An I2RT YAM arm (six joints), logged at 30 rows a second.
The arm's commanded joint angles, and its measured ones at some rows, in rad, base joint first. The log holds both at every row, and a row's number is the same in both.
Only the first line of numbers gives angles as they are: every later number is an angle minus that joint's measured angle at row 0.
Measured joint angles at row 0:
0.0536 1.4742 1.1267 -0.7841 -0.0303 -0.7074
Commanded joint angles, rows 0 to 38:
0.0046 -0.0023 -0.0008 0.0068 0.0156 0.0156
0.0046 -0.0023 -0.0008 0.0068 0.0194 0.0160
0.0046 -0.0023 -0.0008 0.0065 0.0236 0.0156
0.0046 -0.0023 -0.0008 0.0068 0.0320 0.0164
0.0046 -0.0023 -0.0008 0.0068 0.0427 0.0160
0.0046 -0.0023 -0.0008 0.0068 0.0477 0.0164
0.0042 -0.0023 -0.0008 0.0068 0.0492 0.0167
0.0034 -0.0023 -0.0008 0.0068 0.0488 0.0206
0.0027 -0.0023 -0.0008 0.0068 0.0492 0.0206
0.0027 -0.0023 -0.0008 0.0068 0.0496 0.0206
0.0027 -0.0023 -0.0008 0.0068 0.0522 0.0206
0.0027 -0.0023 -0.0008 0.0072 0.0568 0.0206
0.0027 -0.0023 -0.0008 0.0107 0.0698 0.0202
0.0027 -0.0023 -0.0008 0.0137 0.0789 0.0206
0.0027 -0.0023 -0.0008 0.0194 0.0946 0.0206
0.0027 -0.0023 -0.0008 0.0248 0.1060 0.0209
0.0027 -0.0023 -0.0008 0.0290 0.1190 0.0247
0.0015 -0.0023 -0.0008 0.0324 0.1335 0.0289
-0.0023 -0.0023 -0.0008 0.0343 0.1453 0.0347
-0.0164 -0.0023 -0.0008 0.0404 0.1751 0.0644
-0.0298 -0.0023 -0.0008 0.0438 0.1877 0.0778
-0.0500 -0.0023 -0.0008 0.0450 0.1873 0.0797
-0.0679 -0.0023 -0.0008 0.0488 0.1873 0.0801
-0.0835 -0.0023 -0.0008 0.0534 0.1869 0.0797
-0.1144 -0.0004 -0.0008 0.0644 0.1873 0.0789
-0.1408 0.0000 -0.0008 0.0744 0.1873 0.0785
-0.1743 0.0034 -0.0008 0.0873 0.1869 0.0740
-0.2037 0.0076 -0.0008 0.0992 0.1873 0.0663
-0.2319 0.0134 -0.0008 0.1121 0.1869 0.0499
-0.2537 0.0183 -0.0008 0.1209 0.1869 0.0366
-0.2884 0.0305 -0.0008 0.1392 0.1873 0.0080
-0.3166 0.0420 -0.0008 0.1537 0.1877 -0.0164
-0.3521 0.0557 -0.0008 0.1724 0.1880 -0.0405
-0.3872 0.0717 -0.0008 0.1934 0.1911 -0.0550
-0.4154 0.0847 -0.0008 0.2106 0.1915 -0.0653
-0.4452 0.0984 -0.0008 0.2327 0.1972 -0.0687
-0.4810 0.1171 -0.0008 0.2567 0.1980 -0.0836
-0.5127 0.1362 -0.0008 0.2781 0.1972 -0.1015
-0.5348 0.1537 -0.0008 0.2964 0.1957 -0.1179
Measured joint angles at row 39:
-0.4601 0.1034 0.0000 0.2548 0.1781 -0.0447
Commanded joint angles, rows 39 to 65:
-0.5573 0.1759 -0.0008 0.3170 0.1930 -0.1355
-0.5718 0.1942 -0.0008 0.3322 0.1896 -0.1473
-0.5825 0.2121 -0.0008 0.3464 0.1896 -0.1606
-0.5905 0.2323 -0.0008 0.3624 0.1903 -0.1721
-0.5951 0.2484 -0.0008 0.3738 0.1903 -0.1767
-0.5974 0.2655 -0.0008 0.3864 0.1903 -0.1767
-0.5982 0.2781 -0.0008 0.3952 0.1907 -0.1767
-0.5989 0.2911 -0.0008 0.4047 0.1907 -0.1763
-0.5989 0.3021 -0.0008 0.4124 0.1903 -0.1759
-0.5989 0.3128 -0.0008 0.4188 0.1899 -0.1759
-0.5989 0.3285 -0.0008 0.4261 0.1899 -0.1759
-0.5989 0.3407 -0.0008 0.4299 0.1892 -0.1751
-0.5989 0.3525 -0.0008 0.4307 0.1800 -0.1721
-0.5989 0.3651 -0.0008 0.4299 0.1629 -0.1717
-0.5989 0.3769 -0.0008 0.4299 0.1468 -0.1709
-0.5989 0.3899 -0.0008 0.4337 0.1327 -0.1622
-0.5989 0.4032 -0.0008 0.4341 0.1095 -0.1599
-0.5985 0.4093 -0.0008 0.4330 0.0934 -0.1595
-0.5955 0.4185 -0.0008 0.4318 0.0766 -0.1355
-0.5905 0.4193 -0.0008 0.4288 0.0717 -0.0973
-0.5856 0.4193 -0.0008 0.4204 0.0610 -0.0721
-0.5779 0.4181 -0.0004 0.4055 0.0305 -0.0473
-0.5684 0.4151 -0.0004 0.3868 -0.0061 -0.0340
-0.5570 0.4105 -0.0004 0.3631 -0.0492 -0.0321
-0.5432 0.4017 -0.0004 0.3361 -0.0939 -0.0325
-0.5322 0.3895 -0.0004 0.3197 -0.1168 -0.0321
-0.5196 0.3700 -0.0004 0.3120 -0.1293 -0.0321
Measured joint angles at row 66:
-0.5772 0.3979 0.0057 0.3578 0.0522 -0.0786
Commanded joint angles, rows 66 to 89:
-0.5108 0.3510 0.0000 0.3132 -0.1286 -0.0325
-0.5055 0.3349 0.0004 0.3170 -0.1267 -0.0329
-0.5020 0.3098 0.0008 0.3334 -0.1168 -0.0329
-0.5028 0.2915 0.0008 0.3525 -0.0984 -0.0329
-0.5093 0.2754 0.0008 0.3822 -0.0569 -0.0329
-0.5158 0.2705 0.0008 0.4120 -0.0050 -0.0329
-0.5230 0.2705 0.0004 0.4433 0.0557 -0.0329
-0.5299 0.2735 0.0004 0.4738 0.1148 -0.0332
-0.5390 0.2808 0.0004 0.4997 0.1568 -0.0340
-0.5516 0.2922 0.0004 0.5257 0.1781 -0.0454
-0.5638 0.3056 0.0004 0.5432 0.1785 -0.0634
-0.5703 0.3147 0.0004 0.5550 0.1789 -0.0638
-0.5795 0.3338 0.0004 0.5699 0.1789 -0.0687
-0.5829 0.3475 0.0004 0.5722 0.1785 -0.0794
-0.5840 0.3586 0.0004 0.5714 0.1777 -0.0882
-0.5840 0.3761 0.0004 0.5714 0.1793 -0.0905
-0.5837 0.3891 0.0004 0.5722 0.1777 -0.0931
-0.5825 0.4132 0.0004 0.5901 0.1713 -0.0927
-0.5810 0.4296 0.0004 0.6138 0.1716 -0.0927
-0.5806 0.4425 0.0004 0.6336 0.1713 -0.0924
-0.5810 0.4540 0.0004 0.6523 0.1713 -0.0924
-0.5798 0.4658 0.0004 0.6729 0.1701 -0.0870
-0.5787 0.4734 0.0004 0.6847 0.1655 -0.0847
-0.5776 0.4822 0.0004 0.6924 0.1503 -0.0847
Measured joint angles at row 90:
-0.5875 0.4505 0.0019 0.6615 0.1598 -0.0832
